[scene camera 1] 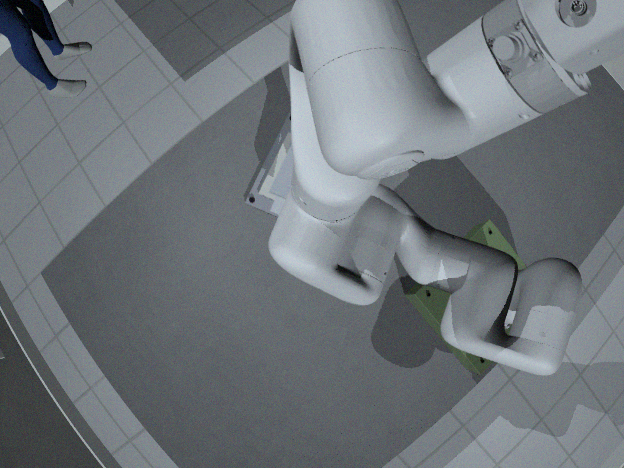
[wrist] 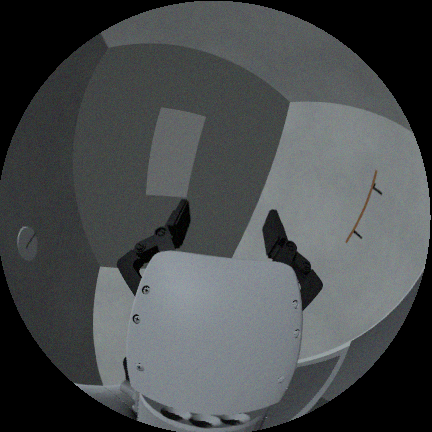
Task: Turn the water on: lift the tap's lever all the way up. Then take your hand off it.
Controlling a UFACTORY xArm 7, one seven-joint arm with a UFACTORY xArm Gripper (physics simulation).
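Places are measured from the arm's base along level axes (x left, y up, z ahead), in centimetres.
Pixels of known places: gripper, fingertip midpoint: (wrist: 227,214).
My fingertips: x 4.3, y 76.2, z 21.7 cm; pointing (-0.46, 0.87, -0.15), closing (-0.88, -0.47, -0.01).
Observation:
For each thing: its top centre in the pictures, then the offset to it from my fingertips. "*": a spot on its surface instead.
- tap's grey base plate, surface spot: (scene camera 1: 259,200) * dx +26.9, dy -84.5, dz +20.5 cm
- pale blue part, surface spot: (scene camera 1: 283,180) * dx +21.4, dy -69.7, dz +17.7 cm
The tap's grey base plate (scene camera 1: 259,200) shows in part at the upper middle of the scene view, with a dark screw at its corner. A strip of a pale blue part (scene camera 1: 283,180), which looks like the tap's lever, shows above it; the rest is hidden behind the white arm, and how far the lever is raised cannot be told. My gripper (wrist: 227,214) is open in the wrist view, with its two black fingers wide apart and nothing between them. The gripper cannot be made out in the scene view. The tap does not show in the wrist view.
The white arm (scene camera 1: 372,110) crosses over the tap. Its lower links stand over a green base block (scene camera 1: 428,302) at the right. A person's legs (scene camera 1: 30,50) are at the upper left. The wrist view shows walls, an orange rail (wrist: 364,210) and a round disc (wrist: 27,243).

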